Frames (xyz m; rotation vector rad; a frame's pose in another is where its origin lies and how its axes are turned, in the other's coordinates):
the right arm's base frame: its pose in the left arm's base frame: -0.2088 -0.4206 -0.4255 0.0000 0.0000 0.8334
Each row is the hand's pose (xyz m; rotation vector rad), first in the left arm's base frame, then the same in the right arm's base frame.
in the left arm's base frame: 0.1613 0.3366 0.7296 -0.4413 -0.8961 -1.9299
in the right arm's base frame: 0.8093 0.2352 1.1551 -0.9184 -0.7681 -2.6698
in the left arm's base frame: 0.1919 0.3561 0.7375 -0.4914 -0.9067 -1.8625
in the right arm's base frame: 0.8443 0.2256 1.1630 -0.9722 -0.7506 -2.5974
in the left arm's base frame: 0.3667 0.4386 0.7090 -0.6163 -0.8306 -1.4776
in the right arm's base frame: 1.0229 0.1517 1.1345 -1.0352 -0.5868 -2.2185
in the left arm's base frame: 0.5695 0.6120 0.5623 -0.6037 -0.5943 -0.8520
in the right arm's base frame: 1.2877 0.1182 0.9878 -0.8672 -0.3273 -1.6290
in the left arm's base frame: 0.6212 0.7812 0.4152 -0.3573 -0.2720 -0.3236
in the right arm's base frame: 1.4477 0.1937 0.8407 -0.4600 -0.1096 -1.1422
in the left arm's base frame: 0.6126 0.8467 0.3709 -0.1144 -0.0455 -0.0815
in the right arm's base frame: 1.4904 0.2441 0.7964 -0.1274 0.0049 -0.9138
